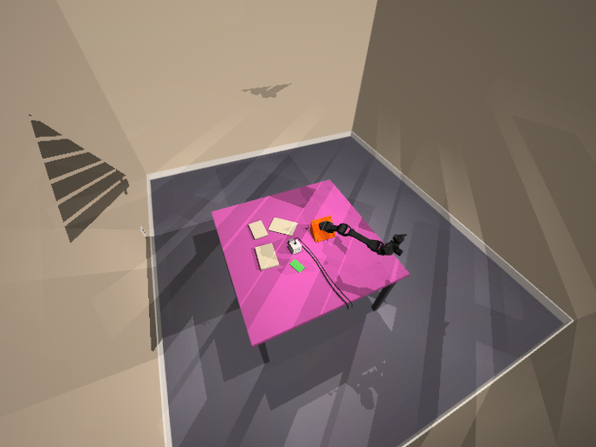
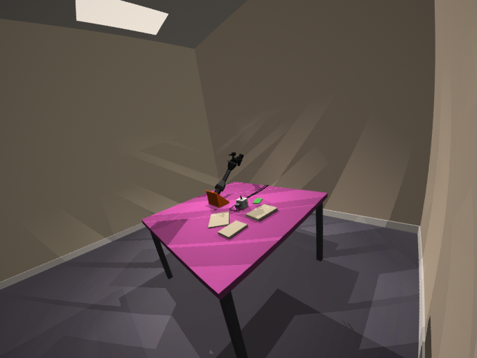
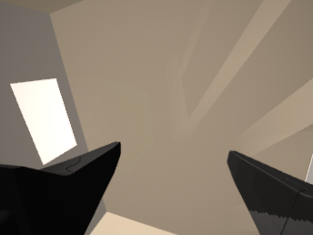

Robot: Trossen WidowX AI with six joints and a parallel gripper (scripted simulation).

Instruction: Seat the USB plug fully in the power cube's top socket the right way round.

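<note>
Now: the dark USB plug 64 cm ahead of my gripper tip, 44 cm to the right of it and 29 cm below it. From my gripper tip the other things lie so: green block: 69 cm ahead, 29 cm to the right, 37 cm below.
</note>
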